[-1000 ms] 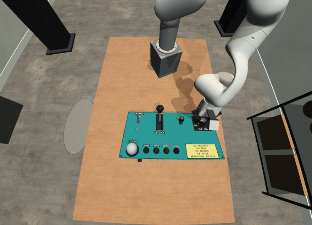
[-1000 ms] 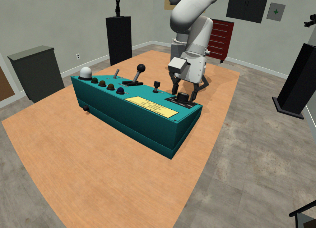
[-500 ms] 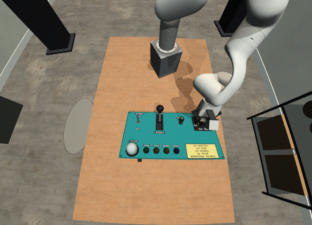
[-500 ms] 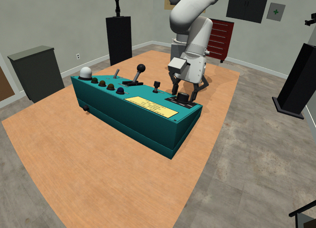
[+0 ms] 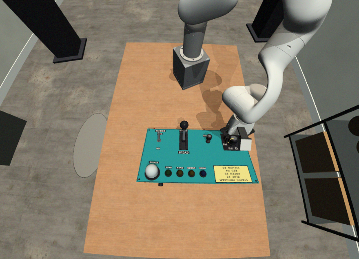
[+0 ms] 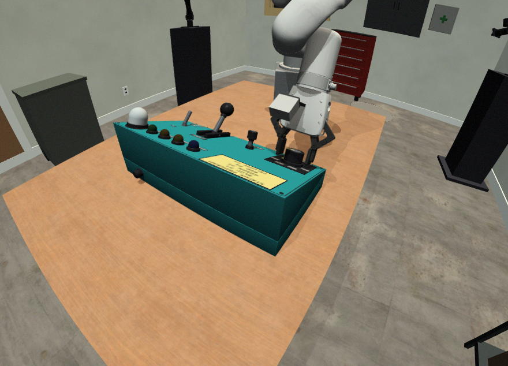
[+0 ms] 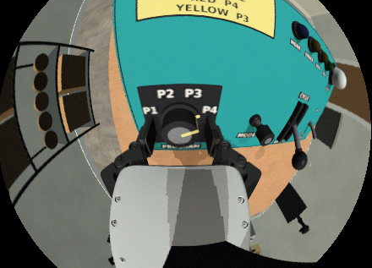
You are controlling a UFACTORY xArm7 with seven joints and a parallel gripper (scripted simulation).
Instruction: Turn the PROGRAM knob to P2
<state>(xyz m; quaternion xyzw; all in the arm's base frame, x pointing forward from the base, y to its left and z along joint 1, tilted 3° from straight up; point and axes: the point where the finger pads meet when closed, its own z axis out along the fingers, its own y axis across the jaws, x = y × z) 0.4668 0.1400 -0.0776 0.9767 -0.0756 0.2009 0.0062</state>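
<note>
Now: hand 2 cm past the black toggle and 12 cm to the left of it. Also, from my hand: check toggle (6 cm behind, 36 cm to the right, 1 cm below); then teal console (1 cm ahead, 19 cm to the right, 3 cm below); then ball-topped cycle lever (6 cm behind, 23 cm to the right, 1 cm above).
</note>
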